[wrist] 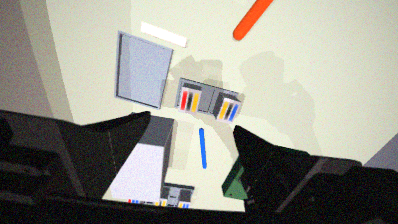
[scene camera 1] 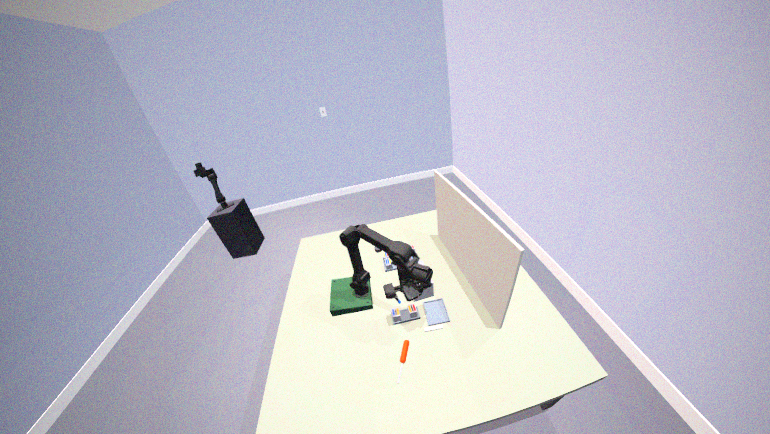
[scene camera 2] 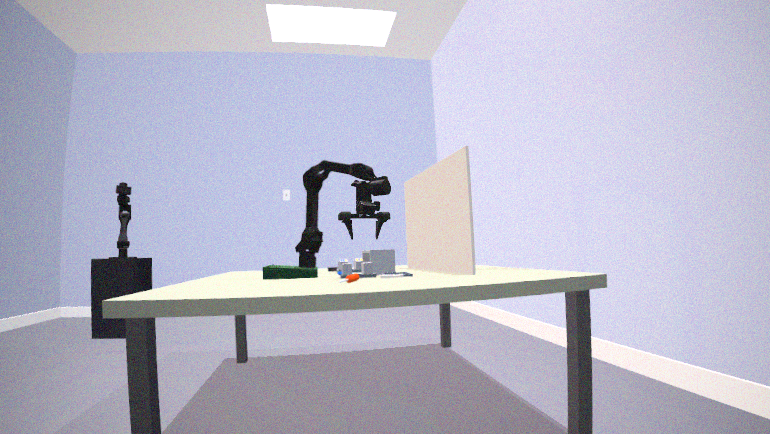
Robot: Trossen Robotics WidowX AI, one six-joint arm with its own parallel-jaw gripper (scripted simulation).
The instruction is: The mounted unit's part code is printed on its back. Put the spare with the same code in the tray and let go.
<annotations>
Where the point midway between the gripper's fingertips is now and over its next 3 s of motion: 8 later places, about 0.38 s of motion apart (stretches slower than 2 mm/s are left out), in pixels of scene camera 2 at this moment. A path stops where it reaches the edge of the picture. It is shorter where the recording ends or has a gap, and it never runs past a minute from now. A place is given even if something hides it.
The gripper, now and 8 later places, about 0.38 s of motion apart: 364, 239; 365, 249; 366, 252; 367, 257; 367, 262; 367, 267; 367, 272; 367, 271; 366, 258
</annotations>
